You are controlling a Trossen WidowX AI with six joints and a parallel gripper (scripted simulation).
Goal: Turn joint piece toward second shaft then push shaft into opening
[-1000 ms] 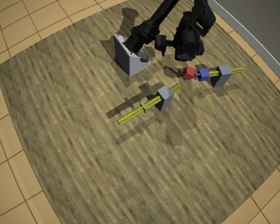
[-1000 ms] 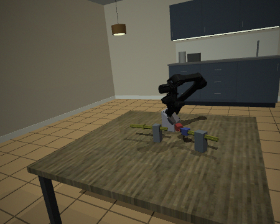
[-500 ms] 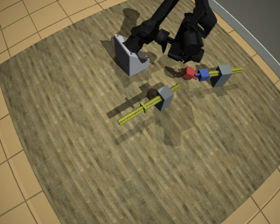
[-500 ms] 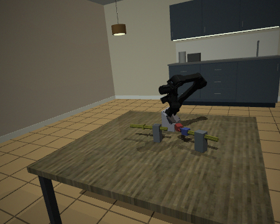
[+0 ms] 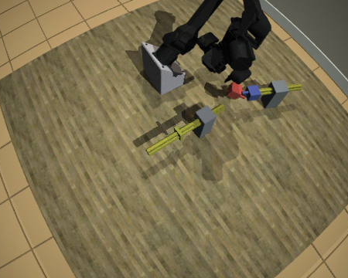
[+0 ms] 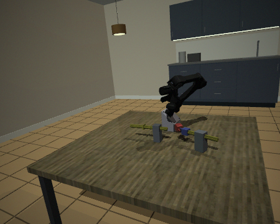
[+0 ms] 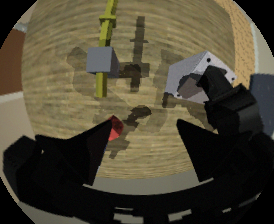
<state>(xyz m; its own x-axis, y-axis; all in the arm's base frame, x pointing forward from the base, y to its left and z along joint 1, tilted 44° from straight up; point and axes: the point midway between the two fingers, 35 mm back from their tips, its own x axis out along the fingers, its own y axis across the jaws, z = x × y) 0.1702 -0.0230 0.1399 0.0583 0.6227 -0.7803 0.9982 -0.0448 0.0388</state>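
Right now my gripper tip is 70 mm short of the red joint piece, 50 mm to the right of it and 80 mm above it.
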